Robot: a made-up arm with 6 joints.
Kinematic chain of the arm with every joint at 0, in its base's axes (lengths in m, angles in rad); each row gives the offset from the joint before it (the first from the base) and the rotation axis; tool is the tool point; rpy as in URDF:
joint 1: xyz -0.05 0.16 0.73 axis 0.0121 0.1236 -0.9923
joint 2: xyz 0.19 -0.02 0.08 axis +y
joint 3: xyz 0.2 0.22 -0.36 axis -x
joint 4: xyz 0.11 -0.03 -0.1 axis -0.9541 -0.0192 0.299
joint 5: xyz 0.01 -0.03 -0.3 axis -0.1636 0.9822 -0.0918
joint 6: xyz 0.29 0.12 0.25 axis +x
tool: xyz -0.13 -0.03 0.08 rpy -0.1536 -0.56 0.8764
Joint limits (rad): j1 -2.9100..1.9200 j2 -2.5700..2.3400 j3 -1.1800..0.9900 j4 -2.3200..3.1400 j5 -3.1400..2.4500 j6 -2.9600..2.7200
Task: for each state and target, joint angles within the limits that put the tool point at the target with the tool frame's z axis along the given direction. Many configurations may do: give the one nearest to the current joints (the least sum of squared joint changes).
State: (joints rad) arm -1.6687 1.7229 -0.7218 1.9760 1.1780 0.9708
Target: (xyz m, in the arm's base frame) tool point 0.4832 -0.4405 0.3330 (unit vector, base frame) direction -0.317 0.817 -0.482
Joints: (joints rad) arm -2.3543 1.8461 -0.8504 1.3403 1.7682 1.0075
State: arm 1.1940 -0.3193 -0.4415 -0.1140 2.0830 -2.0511
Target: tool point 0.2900 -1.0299 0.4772 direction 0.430 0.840 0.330
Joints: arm 1.9199 -0.9495 -0.5758 -0.3825 2.0348 -2.6891
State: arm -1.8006 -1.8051 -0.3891 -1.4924 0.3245 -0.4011
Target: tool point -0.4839 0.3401 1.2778 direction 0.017 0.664 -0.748
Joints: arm -2.3014 -2.0120 -0.1161 -1.9465 -0.4428 -0.2413
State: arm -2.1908 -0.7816 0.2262 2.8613 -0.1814 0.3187
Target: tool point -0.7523 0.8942 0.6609 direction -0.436 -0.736 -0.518
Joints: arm -2.1769 -0.5372 -0.1766 2.5481 0.4371 0.3471
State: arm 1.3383 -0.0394 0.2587 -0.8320 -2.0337 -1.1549
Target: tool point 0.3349 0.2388 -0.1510 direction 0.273 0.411 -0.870
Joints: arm 0.6583 -0.1542 0.1301 -0.3955 -2.6076 -0.7919
